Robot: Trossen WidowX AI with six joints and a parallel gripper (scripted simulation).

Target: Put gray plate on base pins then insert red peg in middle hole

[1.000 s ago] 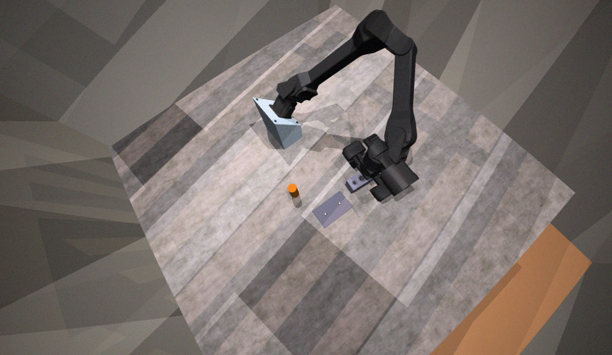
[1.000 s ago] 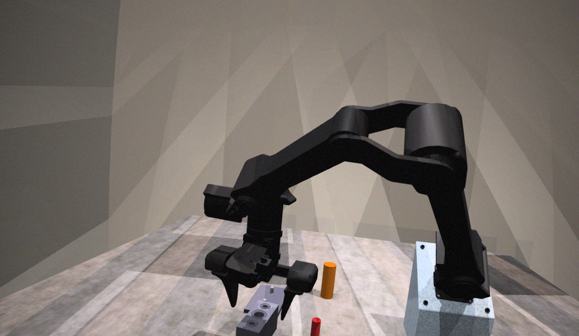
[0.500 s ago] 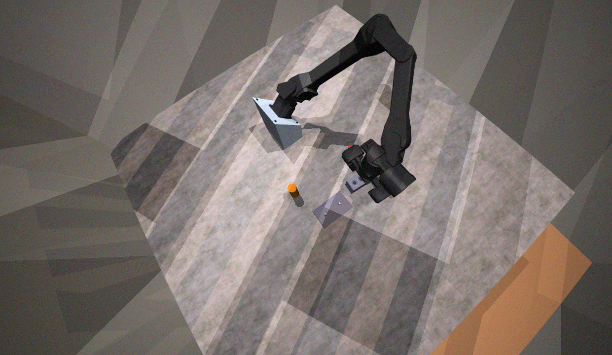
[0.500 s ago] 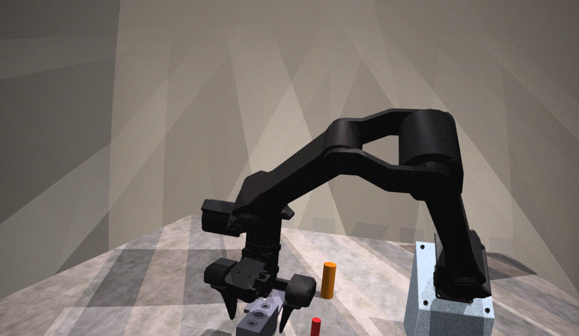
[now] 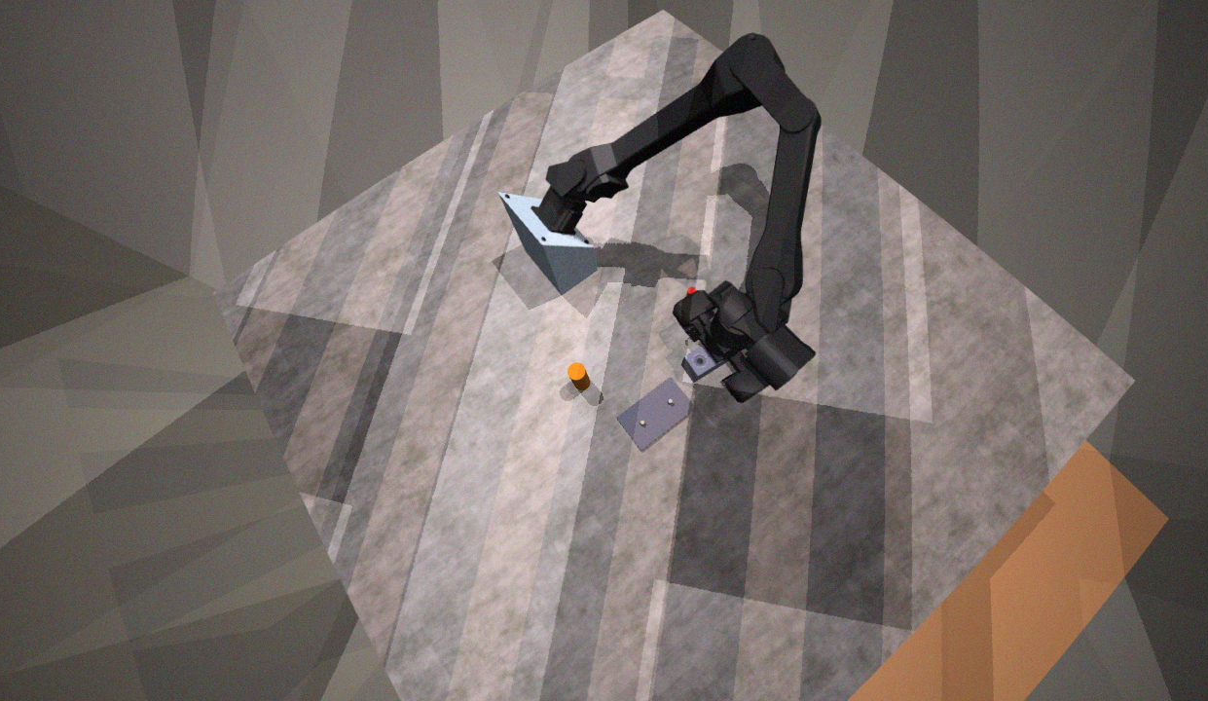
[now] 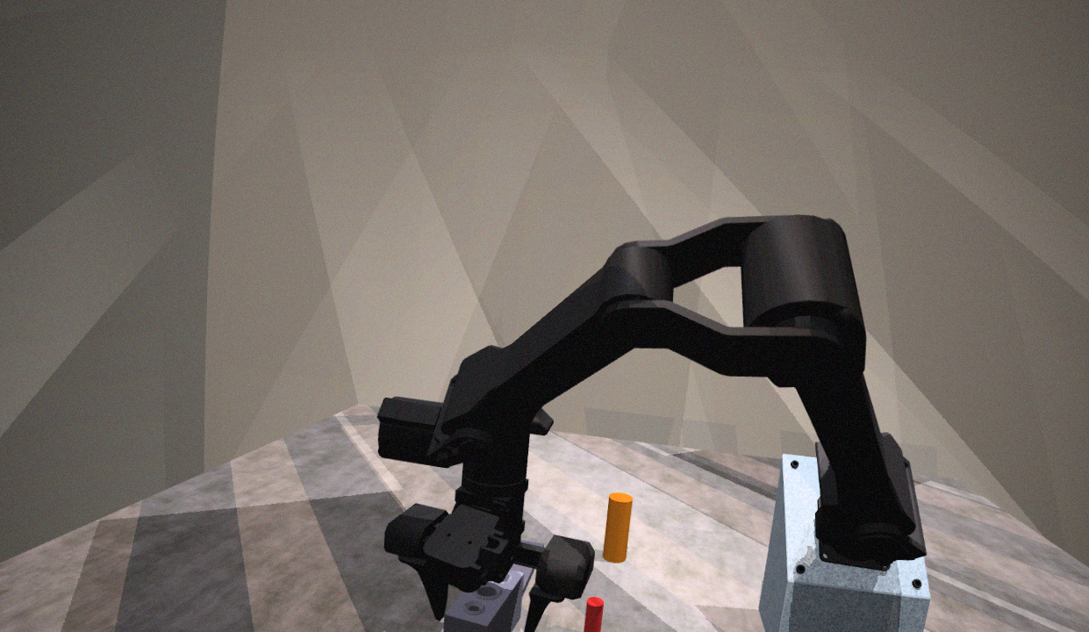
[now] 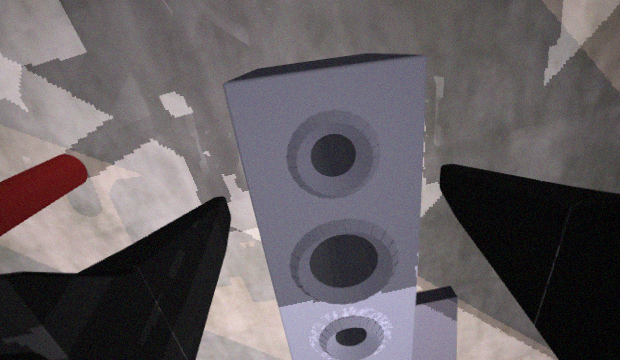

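My gripper tip is now 30 mm below the gray plate. Round my gripper tip: orange cylinder: 110 mm behind, 210 mm to the right, 30 mm above; then base: 20 mm ahead, 140 mm to the right; then red peg: 100 mm behind, 30 mm to the left, 30 mm above.
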